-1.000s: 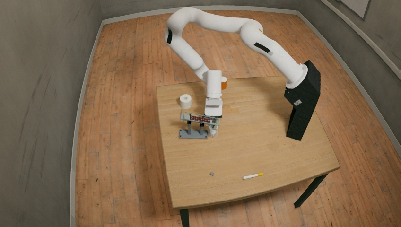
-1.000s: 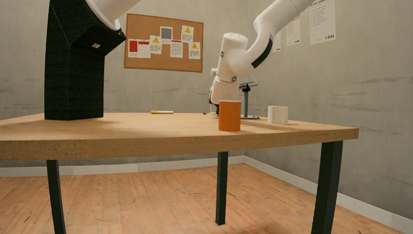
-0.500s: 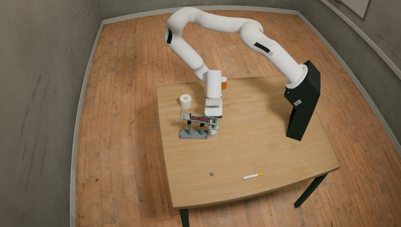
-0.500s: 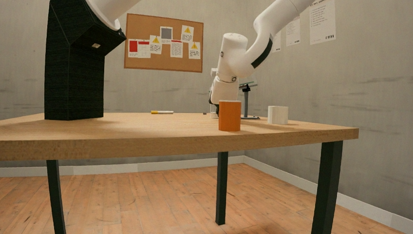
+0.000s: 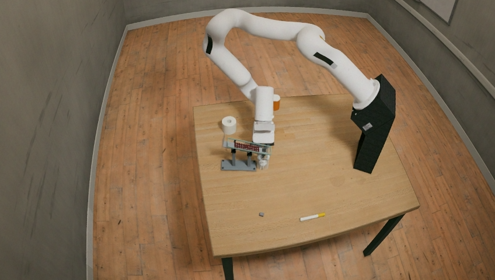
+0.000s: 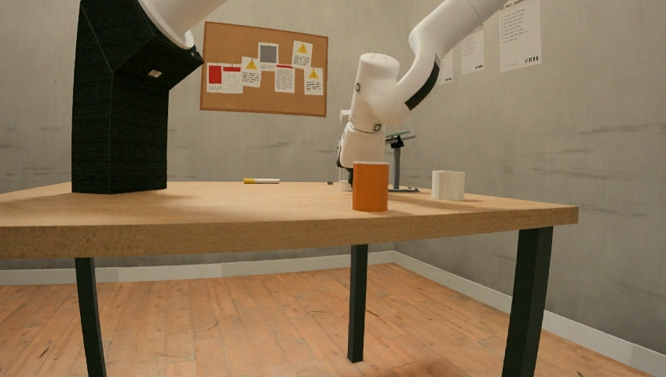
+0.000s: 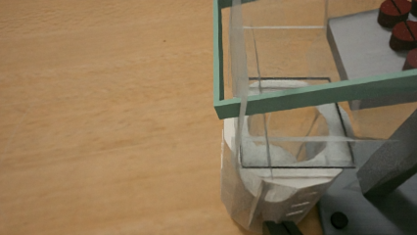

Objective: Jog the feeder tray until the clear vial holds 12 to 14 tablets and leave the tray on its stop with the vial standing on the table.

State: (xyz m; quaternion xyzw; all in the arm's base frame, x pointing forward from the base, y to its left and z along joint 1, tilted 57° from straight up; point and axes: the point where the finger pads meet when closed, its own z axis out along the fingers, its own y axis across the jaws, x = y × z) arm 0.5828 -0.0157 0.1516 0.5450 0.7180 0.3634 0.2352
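My gripper is now 1 cm short of the clear vial, 5 cm to the right of it and 1 cm below it. From my hand the other things lie so: small grey cube (10 cm ahead, 31 cm to the left, 3 cm below); white roll (11 cm ahead, 22 cm to the right); orange cup (17 cm behind, 32 cm to the right, 1 cm above).
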